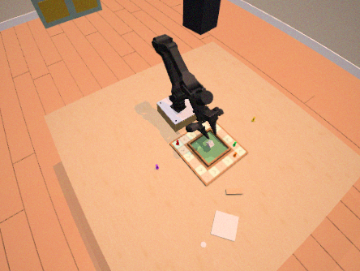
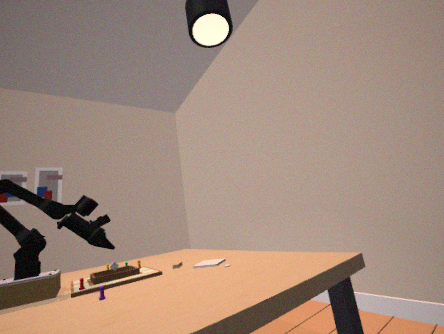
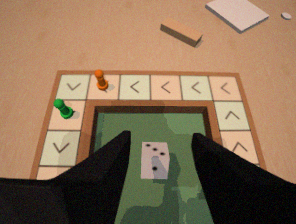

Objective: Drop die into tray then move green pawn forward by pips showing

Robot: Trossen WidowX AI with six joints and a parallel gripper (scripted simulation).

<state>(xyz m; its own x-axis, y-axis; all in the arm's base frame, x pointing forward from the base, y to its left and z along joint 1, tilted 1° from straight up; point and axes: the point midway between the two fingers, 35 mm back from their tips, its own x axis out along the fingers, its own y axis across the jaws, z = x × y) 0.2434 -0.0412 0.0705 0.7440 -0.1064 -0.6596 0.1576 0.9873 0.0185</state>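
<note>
The white die lies 1 cm behind my gripper tip and 5 cm below it. Round my gripper tip: green pawn: 8 cm ahead, 10 cm to the left, 9 cm below; then green tray: 11 cm below; then orange pawn: 12 cm ahead, 5 cm to the left, 9 cm below.
</note>
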